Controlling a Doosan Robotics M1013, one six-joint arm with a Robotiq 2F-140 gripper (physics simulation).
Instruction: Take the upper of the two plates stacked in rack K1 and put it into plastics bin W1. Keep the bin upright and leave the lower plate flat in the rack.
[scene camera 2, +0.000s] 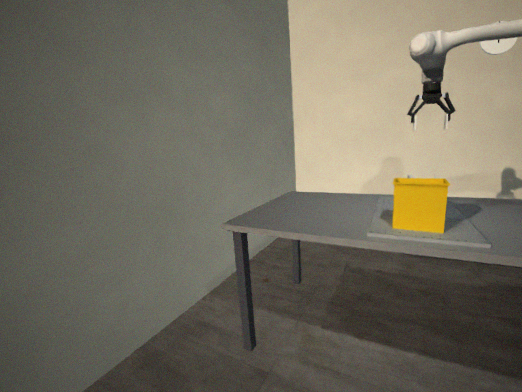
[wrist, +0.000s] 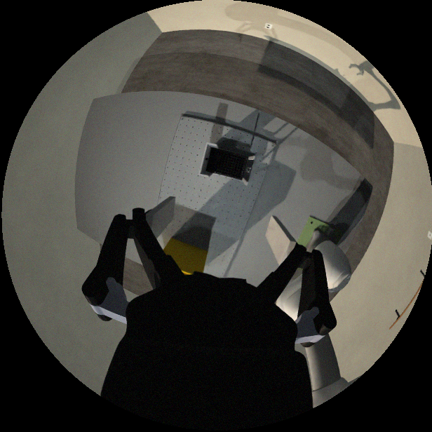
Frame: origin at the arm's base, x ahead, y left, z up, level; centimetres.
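Seen in the pictures: gripper, fingertip midpoint: (scene camera 2: 429, 129).
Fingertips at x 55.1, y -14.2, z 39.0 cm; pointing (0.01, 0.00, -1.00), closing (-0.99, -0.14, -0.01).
A point is followed by its place in that frame.
The yellow bin W1 (scene camera 2: 420, 205) @(x 60.8, y 28.4, z 10.6 cm) (wrist: 186, 256) stands upright on the perforated board. In the wrist view part of it is hidden by the gripper body. Rack K1 (wrist: 203, 161) is a small light-walled holder on the same board, behind the bin; in the scene view the bin hides most of it. A dark, flat plate surface (wrist: 226, 164) shows inside the rack; I cannot tell the two stacked plates apart. My gripper (scene camera 2: 430, 127) @(x 55.1, y -14.1, z 38.9 cm) (wrist: 221, 216) is open and empty, pointing down, high above the bin and rack and touching neither.
The perforated board (scene camera 2: 381, 230) @(x 73.4, y 32.2, z 0.9 cm) (wrist: 187, 155) lies on the grey table (scene camera 2: 325, 212) @(x 101.5, y 8.7, z -0.4 cm) (wrist: 112, 160). A green plate (wrist: 308, 230) lies by the robot's base at the right of the wrist view. Walls stand at the left and behind the table.
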